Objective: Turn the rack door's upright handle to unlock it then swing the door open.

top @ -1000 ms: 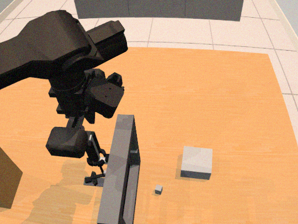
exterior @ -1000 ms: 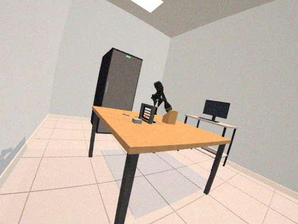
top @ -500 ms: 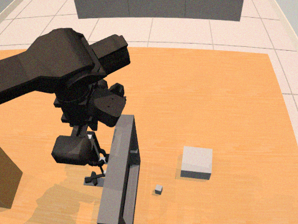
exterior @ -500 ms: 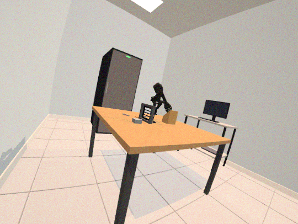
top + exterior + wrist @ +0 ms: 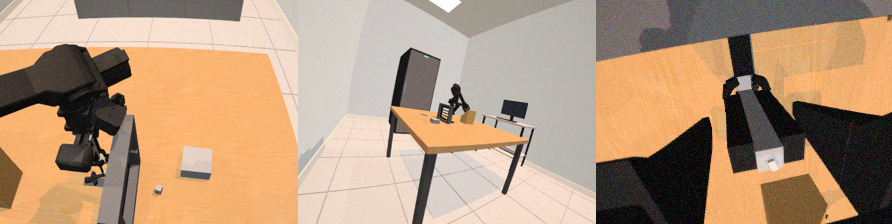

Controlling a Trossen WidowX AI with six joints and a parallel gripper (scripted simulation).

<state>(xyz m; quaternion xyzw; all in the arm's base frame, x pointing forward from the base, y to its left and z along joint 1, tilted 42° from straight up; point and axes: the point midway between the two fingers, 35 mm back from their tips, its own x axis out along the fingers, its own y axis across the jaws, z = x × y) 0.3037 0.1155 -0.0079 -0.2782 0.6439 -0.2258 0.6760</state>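
Now: the door handle 3 cm below my gripper tip and 1 cm behind it. The rest, counted from my gripper tip: light grey block: 23 cm ahead, 12 cm below, 6 cm to the left; thin flat strip: 29 cm to the right, 21 cm ahead, 13 cm below; small grey cube: 14 cm ahead, 13 cm below, 2 cm to the right.
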